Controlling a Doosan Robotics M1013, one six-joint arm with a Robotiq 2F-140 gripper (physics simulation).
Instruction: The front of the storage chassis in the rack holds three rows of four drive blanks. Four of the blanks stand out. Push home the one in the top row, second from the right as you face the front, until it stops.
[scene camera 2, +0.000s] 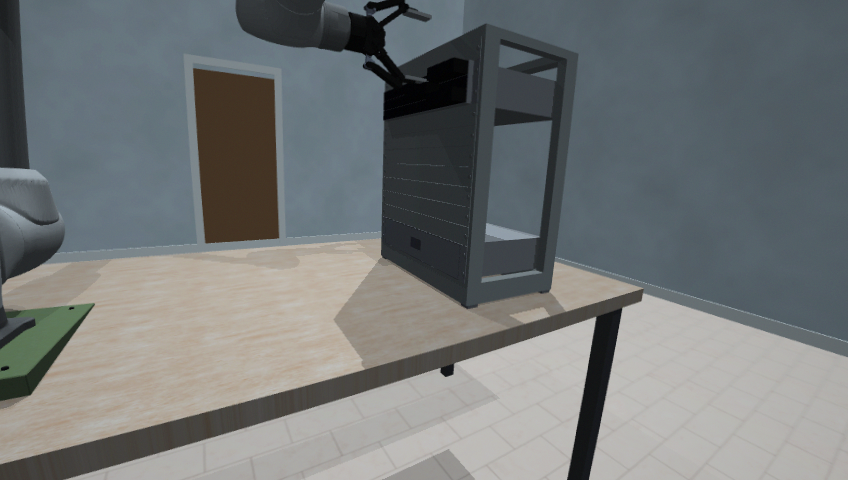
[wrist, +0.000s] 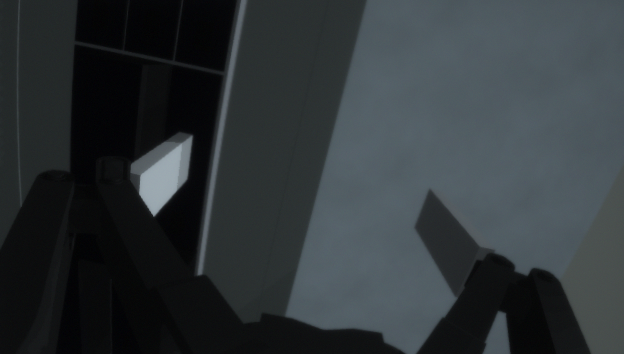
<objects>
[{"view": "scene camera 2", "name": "gripper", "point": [427, 50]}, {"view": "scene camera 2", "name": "grey rack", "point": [434, 226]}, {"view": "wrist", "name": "gripper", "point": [309, 183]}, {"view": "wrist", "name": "grey rack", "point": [260, 94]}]
</objects>
